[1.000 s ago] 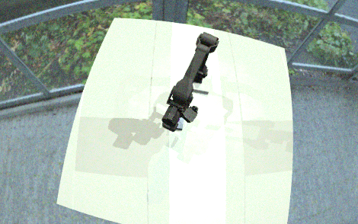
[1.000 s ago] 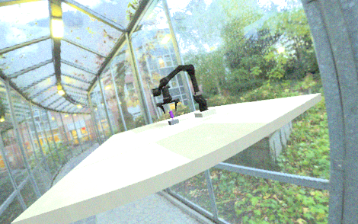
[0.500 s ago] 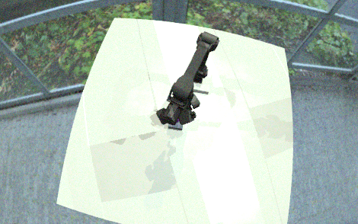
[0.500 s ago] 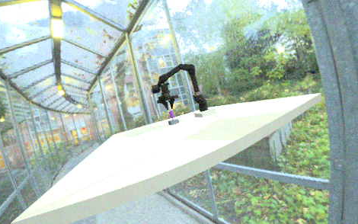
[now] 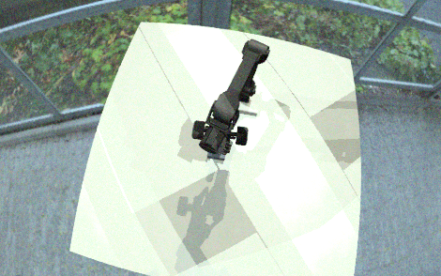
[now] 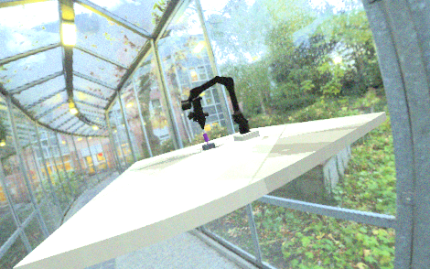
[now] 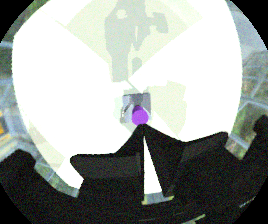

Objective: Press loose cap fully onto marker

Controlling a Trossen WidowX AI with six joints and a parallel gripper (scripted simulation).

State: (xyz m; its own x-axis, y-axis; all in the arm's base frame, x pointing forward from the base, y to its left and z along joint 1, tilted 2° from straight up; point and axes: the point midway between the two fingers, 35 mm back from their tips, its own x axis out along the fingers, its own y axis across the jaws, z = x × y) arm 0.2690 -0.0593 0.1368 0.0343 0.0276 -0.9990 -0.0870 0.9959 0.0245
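My gripper tip is now 60 mm above the purple cap. The rest, counted from my gripper tip: holder block 120 mm below, 10 mm behind.
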